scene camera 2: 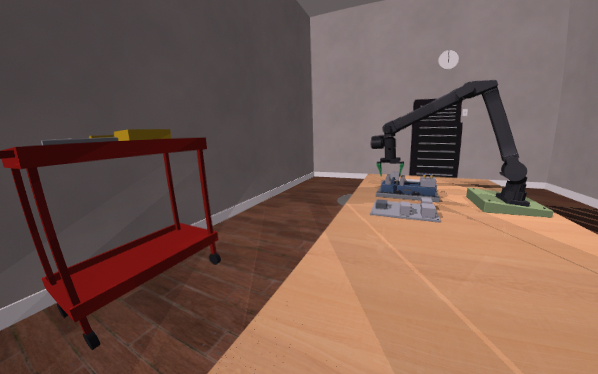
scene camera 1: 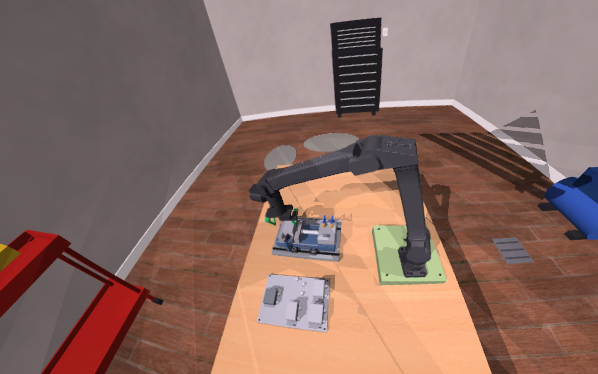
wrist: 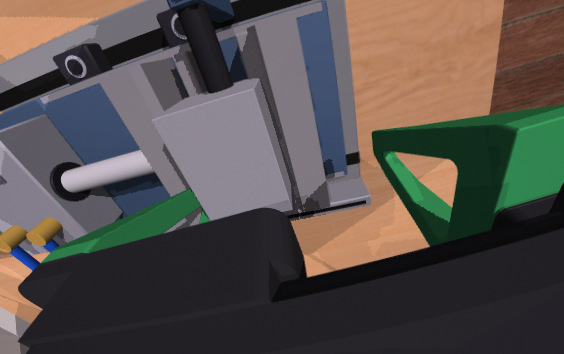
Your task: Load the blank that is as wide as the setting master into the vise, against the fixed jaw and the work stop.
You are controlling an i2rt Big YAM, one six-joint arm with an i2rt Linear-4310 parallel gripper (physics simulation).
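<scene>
A light grey block sits between the jaws of the blue-grey vise. The black rod of the work stop reaches the block's end and seems to touch it. A thin dark gap shows between the block and the outer jaw; I cannot tell whether they touch lower down. My gripper is open over the block, with a green finger on each side. The left finger in the wrist view is partly hidden by the gripper body. I cannot tell which block is the setting master.
A grey plate beside the vise bears a dark block and several lighter ones. The arm stands on a green base plate. Blue and yellow pins stand at the vise's other end.
</scene>
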